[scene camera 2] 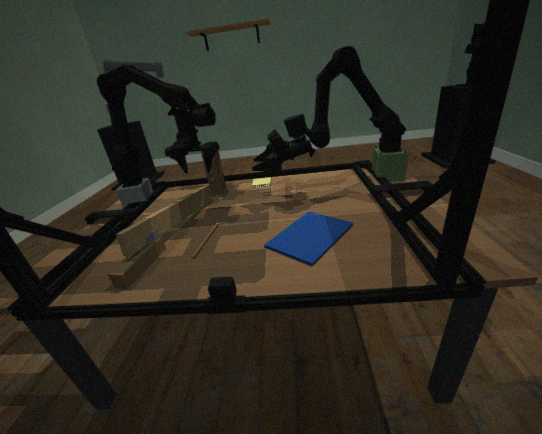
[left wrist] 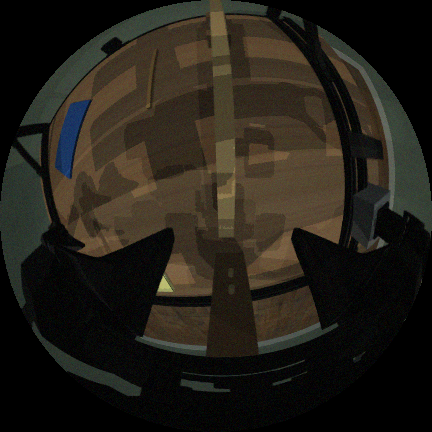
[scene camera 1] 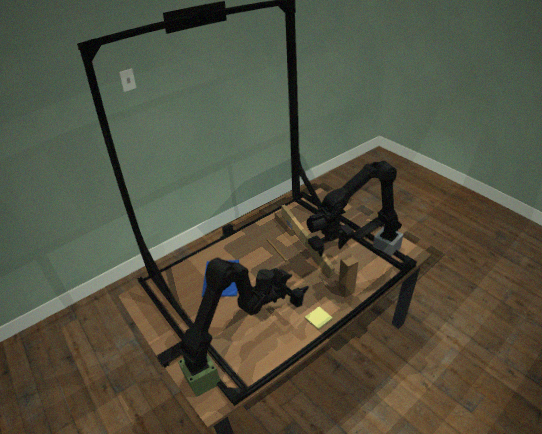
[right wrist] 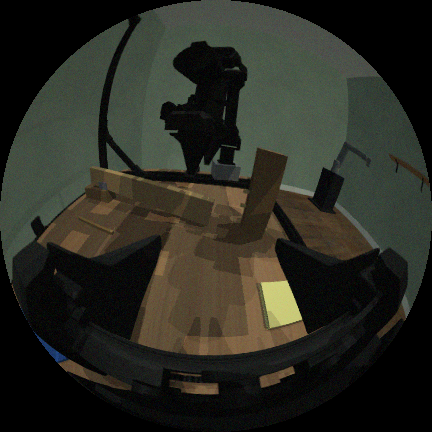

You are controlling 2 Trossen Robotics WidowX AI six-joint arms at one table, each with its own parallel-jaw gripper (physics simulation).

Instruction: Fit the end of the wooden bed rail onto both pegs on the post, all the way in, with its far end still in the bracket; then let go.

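Frame: origin at the left arm's base, x ahead, y left, z up, level; centimetres.
Seen in the pictures: left gripper, fingertip midpoint: [scene camera 2: 197,172] [left wrist: 235,234] [scene camera 1: 330,252] [right wrist: 199,168]; right gripper, fingertip midpoint: [scene camera 2: 253,164] [scene camera 1: 300,281] [right wrist: 219,243]; left arm's base, link origin: [scene camera 2: 132,183] [left wrist: 381,219] [scene camera 1: 389,235] [right wrist: 225,162]; right arm's base, link origin: [scene camera 2: 390,150] [scene camera 1: 196,364].
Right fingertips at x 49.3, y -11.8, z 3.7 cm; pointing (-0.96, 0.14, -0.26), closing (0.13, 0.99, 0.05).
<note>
Pixels of each thing's top centre, then the offset from my right fingertips to it. "*": a spot on its surface instead.
- post, surface spot: [right wrist: 265,192] [scene camera 1: 343,276] * dx -13.4, dy +11.0, dz -1.3 cm
- yellow note pad, top centre: [right wrist: 287,299] [left wrist: 152,281] [scene camera 1: 318,316] [scene camera 2: 261,180] dx +2.5, dy +11.4, dz -10.8 cm
- blue flat panel, top centre: [scene camera 2: 310,233] [left wrist: 66,136] [scene camera 1: 221,277] dx +12.1, dy -34.3, dz -11.1 cm
- thin wooden stick, top centre: [left wrist: 150,72] [right wrist: 91,222] [scene camera 2: 206,238] dx -16.7, dy -27.8, dz -11.2 cm
The wooden bed rail [scene camera 1: 300,231] [scene camera 2: 165,217] [left wrist: 224,115] [right wrist: 160,196] lies lengthwise on edge. Its far end is at the wooden bracket [scene camera 2: 117,278] [right wrist: 99,193]. The post [scene camera 1: 348,278] [scene camera 2: 216,172] [right wrist: 265,192] stands upright. In the right wrist view a gap shows between the rail's near end and the post; the pegs are barely visible in it. My left gripper [scene camera 1: 330,245] [scene camera 2: 198,170] [left wrist: 235,234] [right wrist: 199,168] is open and empty above the near part of the rail, fingers on either side. My right gripper [scene camera 1: 298,282] [scene camera 2: 255,163] [right wrist: 219,243] is open and empty, to one side of the post.
A yellow note pad [scene camera 1: 318,317] [scene camera 2: 261,182] [right wrist: 281,304] lies near the post. A blue flat panel [scene camera 2: 310,237] [left wrist: 72,137] and a thin wooden stick [scene camera 2: 205,240] [left wrist: 152,80] [right wrist: 96,225] lie beyond the rail's side. A black frame [scene camera 2: 165,306] borders the table.
</note>
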